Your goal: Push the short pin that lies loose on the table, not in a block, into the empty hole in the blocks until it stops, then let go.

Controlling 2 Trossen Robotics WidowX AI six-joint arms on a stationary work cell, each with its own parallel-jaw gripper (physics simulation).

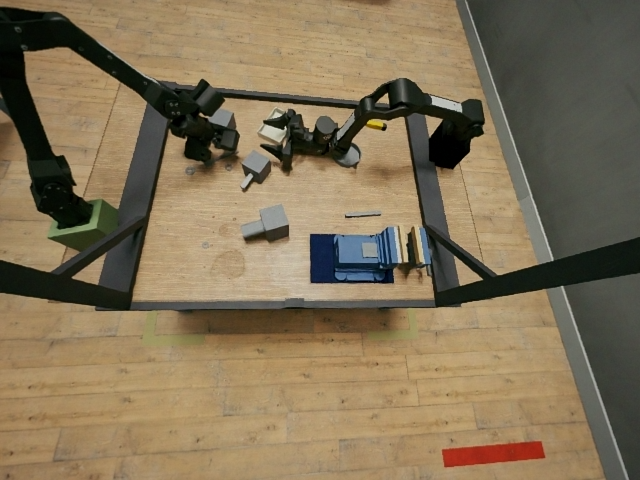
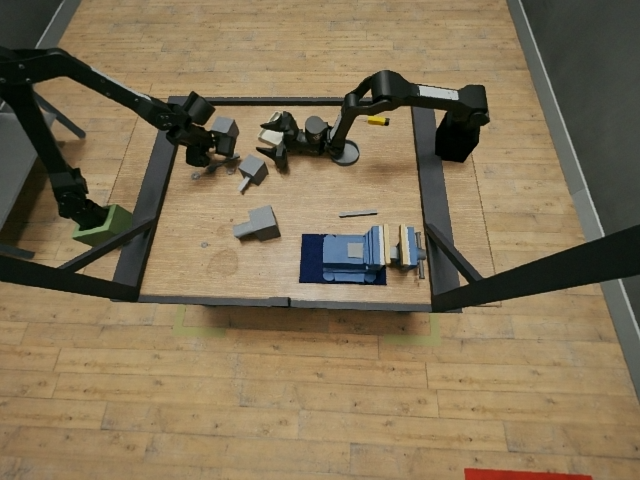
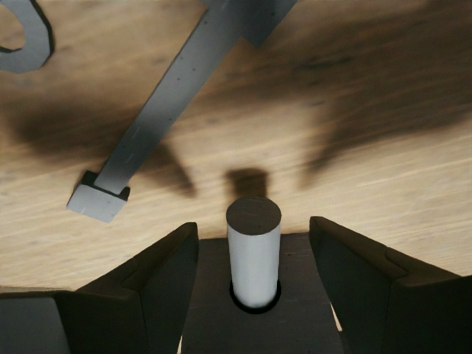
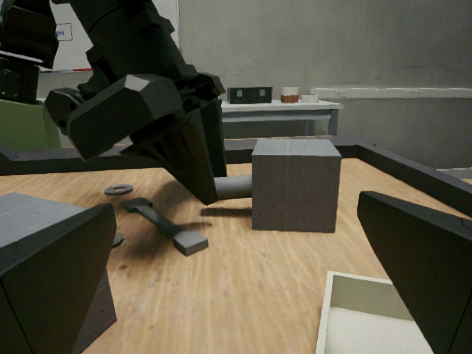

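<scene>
A grey block stands at the back left. A round grey pin sits in the hole in its side, and a length of it sticks out level. My left gripper is part open, one finger on each side of the pin, with a gap to each. My right gripper is wide open and empty, right of the block. Two more blocks hold pins: one has a thin square pin, the other a thick one.
A cream tray lies by the right gripper. A grey bar with thicker ends and rings lie near the left gripper. A blue vise, a thin rod and a round dish are further right.
</scene>
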